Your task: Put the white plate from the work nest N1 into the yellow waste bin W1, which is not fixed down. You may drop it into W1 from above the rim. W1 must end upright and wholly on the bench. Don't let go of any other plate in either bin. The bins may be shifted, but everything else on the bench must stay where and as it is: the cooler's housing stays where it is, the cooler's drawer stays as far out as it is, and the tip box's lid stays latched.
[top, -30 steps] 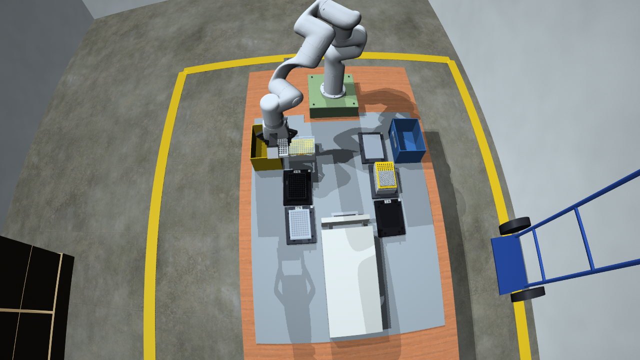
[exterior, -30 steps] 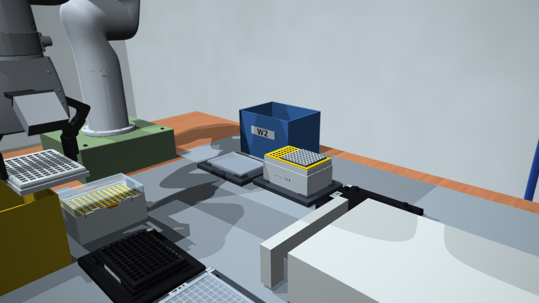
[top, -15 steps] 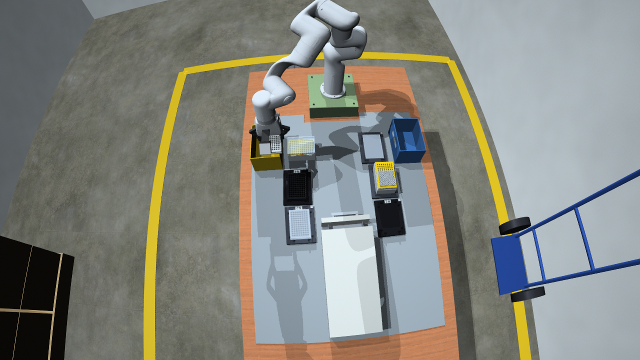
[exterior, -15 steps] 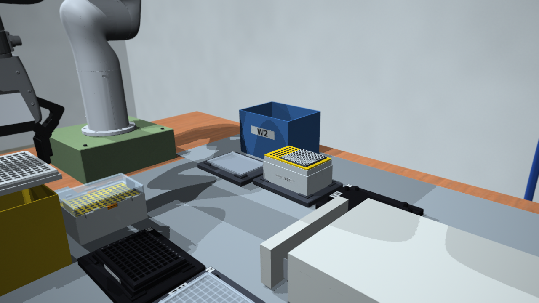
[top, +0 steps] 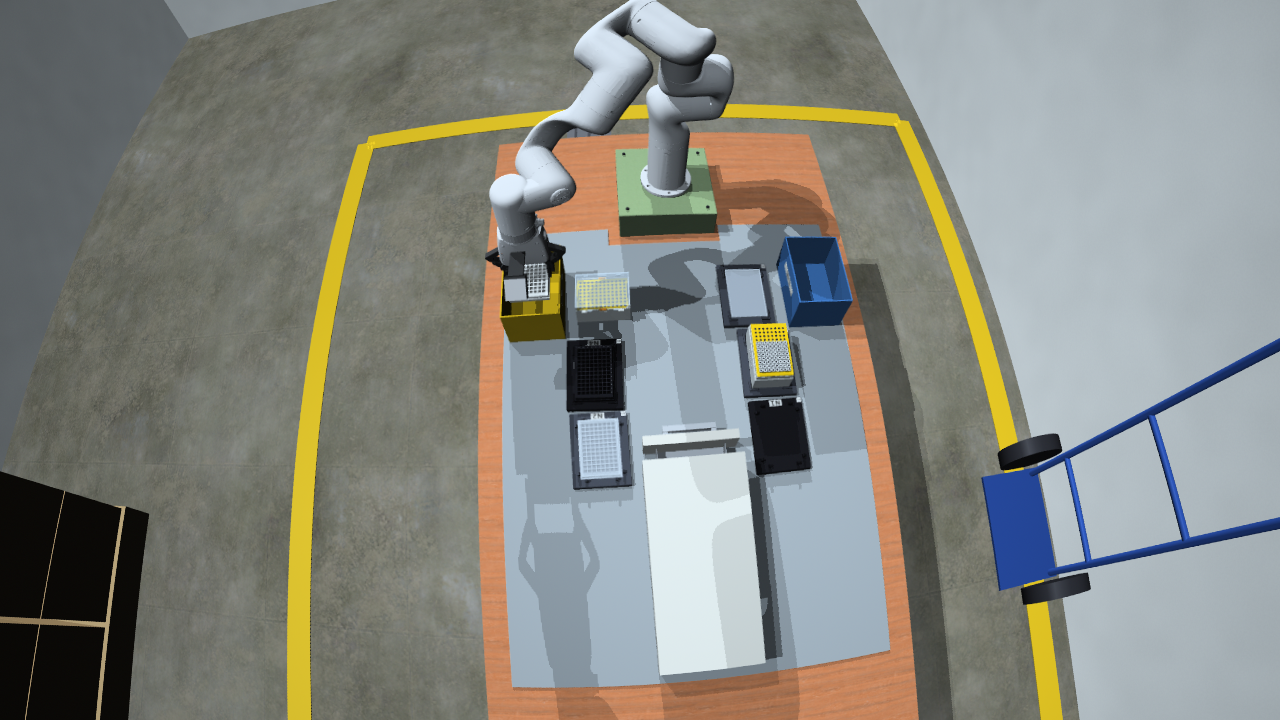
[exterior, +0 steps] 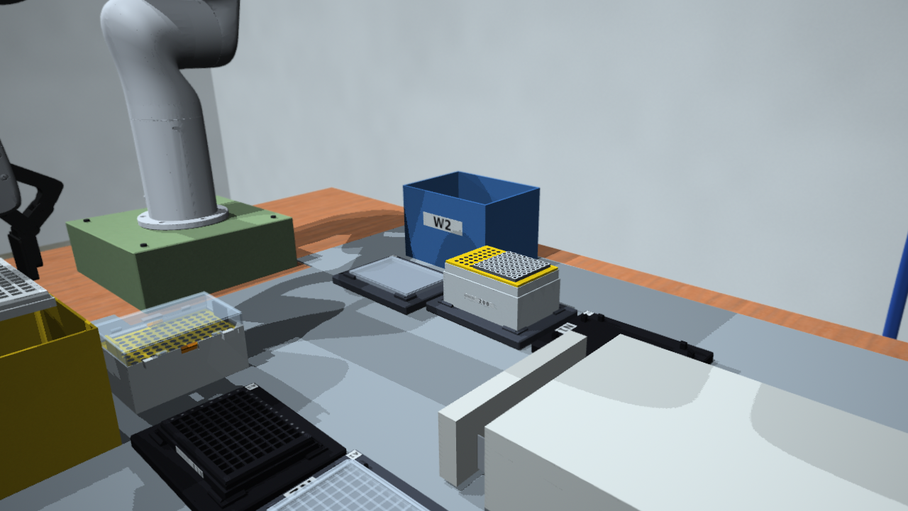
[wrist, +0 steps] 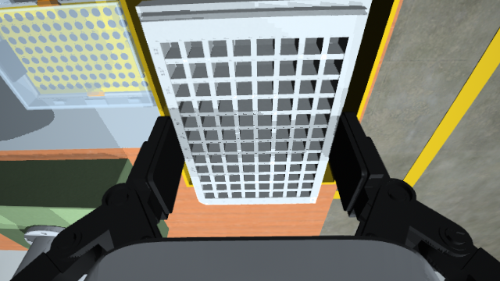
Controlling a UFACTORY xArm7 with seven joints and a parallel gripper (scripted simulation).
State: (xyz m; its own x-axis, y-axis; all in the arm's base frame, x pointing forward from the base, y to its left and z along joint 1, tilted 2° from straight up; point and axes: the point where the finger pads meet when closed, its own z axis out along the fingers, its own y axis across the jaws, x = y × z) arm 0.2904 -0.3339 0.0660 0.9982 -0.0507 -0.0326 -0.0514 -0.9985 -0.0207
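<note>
Right now my hand is 10 mm above the white plate. The rest, counted from my hand: yellow bin W1: 120 mm below; then clear plate: 360 mm ahead, 110 mm to the left, 140 mm below; then black plate: 190 mm ahead, 110 mm to the left, 140 mm below.
</note>
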